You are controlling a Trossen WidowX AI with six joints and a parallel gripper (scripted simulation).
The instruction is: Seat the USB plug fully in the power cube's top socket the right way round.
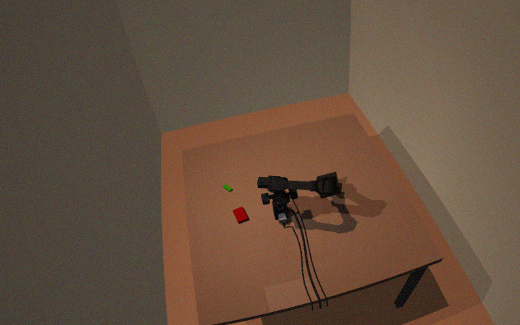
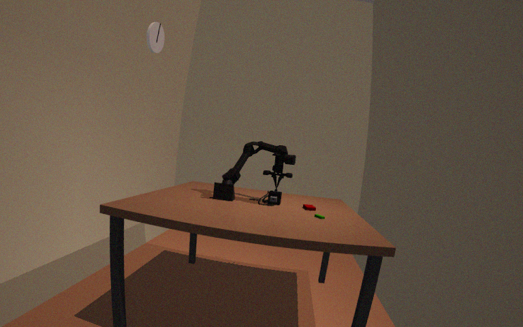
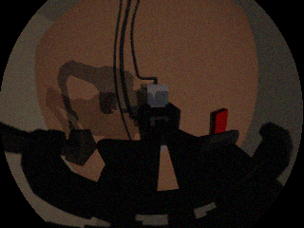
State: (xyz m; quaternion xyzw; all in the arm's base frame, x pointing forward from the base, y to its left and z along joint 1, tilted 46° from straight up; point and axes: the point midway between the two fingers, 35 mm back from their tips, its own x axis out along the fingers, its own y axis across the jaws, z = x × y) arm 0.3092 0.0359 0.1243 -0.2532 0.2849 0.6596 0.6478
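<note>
Right now the USB plug is 10 mm below my gripper tip. Round my gripper tip: red block 220 mm ahead, 90 mm below, 70 mm to the right; USB socket 30 mm below, 10 mm to the right; green block 300 mm to the right, 270 mm ahead, 100 mm below.
</note>
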